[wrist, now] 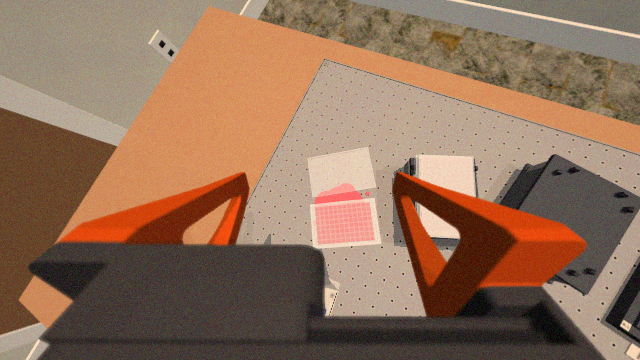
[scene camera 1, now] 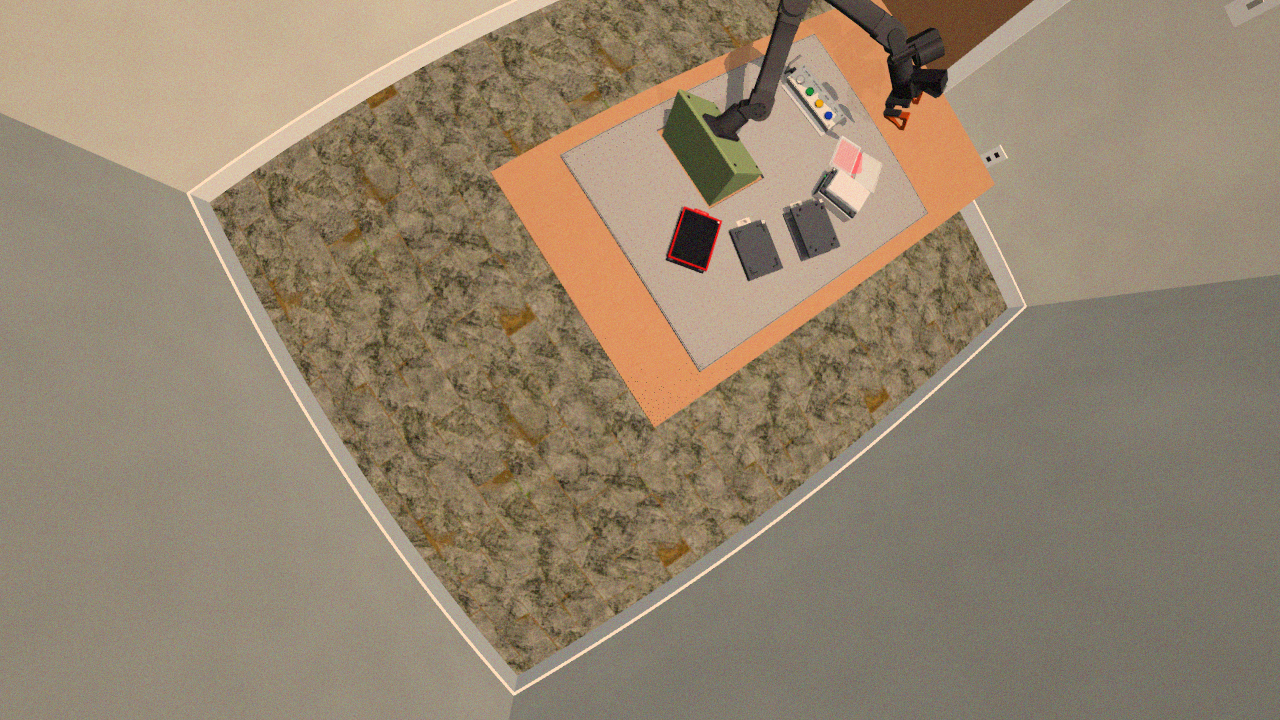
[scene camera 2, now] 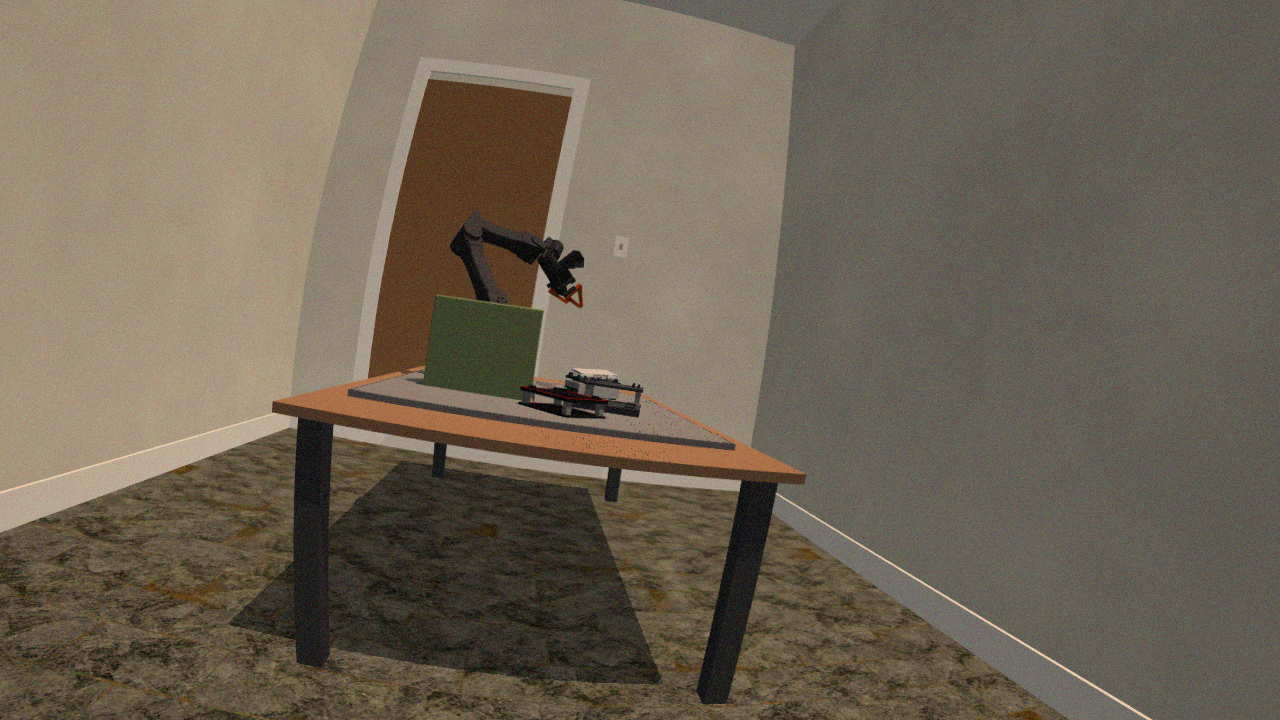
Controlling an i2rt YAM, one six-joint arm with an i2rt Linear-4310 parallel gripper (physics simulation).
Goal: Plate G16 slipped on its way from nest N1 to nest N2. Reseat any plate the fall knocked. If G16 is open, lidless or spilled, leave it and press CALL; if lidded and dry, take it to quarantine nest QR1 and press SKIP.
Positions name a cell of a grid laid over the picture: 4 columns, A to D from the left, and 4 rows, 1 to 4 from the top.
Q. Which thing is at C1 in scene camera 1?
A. A pink well plate.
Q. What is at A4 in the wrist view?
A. My gripper.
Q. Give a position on a nest N2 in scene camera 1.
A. C2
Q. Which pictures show my gripper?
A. The wrist view, scene camera 1 and scene camera 2: all of them.
